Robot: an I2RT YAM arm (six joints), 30 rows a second.
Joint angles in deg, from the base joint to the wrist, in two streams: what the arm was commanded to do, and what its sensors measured. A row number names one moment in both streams.
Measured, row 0:
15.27, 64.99, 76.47, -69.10, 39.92, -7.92
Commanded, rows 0 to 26:
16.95, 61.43, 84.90, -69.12, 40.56, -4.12
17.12, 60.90, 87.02, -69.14, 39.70, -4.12
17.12, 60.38, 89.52, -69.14, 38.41, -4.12
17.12, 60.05, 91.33, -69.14, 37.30, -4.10
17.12, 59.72, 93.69, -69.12, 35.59, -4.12
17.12, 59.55, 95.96, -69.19, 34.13, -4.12
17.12, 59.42, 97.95, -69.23, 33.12, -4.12
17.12, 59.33, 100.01, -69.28, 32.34, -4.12
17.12, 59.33, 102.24, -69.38, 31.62, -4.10
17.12, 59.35, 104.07, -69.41, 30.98, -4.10
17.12, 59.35, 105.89, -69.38, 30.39, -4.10
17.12, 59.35, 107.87, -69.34, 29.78, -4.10
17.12, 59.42, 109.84, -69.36, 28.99, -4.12
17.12, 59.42, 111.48, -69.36, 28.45, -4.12
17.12, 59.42, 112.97, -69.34, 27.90, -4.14
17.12, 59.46, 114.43, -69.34, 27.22, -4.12
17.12, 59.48, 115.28, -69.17, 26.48, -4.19
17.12, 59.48, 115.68, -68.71, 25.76, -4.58
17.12, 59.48, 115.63, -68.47, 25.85, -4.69
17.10, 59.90, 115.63, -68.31, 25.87, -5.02
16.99, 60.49, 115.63, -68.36, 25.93, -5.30
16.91, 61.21, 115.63, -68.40, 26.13, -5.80
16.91, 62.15, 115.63, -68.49, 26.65, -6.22
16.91, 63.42, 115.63, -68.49, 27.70, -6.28
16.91, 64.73, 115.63, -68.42, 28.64, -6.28
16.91, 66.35, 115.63, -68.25, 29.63, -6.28
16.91, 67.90, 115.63, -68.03, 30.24, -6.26
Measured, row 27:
16.75, 62.83, 115.55, -68.77, 28.88, -5.80
